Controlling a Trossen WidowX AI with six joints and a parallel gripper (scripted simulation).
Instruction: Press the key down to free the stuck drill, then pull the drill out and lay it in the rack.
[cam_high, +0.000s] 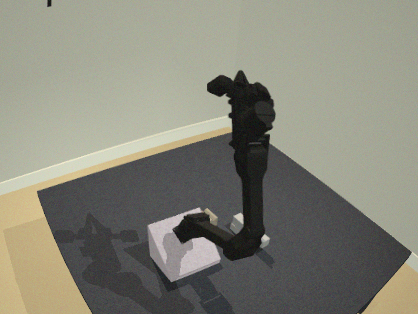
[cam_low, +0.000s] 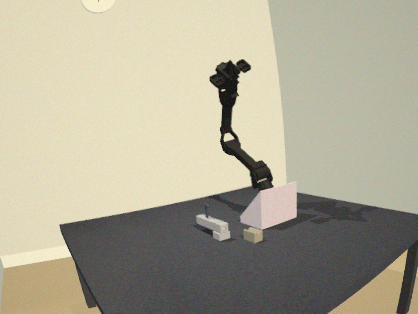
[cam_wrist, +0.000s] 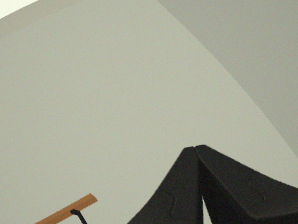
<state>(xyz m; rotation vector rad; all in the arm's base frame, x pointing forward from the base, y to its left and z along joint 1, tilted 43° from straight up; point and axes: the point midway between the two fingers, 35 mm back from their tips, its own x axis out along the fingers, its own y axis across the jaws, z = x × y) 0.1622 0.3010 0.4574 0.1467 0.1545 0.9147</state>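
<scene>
Now: the key 610 mm below my gripper tip, 140 mm ahead of it and 60 mm to the right of it. Round my gripper tip: drill 650 mm below, 150 mm ahead; then white block 660 mm below, 140 mm ahead, 20 mm to the right; then rack 680 mm below, 150 mm to the left, 90 mm ahead.
</scene>
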